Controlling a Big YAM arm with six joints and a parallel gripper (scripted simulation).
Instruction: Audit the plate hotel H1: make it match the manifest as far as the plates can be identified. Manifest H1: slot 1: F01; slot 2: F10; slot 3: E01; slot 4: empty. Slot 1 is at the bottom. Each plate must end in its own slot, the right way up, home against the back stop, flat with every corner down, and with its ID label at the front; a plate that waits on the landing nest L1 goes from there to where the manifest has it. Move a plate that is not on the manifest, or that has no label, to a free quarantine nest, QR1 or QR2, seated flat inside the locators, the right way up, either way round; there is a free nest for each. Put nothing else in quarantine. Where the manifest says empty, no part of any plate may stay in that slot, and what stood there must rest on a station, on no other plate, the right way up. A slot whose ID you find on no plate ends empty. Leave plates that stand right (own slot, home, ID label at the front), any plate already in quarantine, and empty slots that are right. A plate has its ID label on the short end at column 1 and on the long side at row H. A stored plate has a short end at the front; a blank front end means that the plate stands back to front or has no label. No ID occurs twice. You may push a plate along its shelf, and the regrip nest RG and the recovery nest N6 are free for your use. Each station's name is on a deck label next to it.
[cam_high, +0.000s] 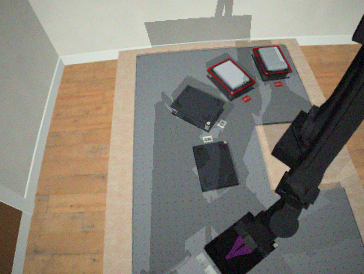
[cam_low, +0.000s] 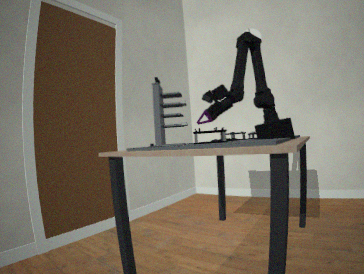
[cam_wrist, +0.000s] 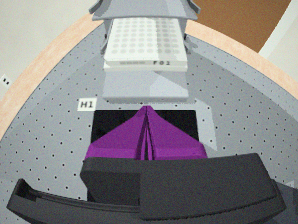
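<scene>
Right now the black nest is 5 cm behind my hand, 2 cm to the right of it and 5 cm below it. Round my hand: plate hotel: 18 cm ahead, 8 cm to the left, 5 cm above; then L1 label: 11 cm behind, 45 cm to the right, 11 cm below; then H1 deck label: 2 cm ahead, 12 cm to the left, 11 cm below.
</scene>
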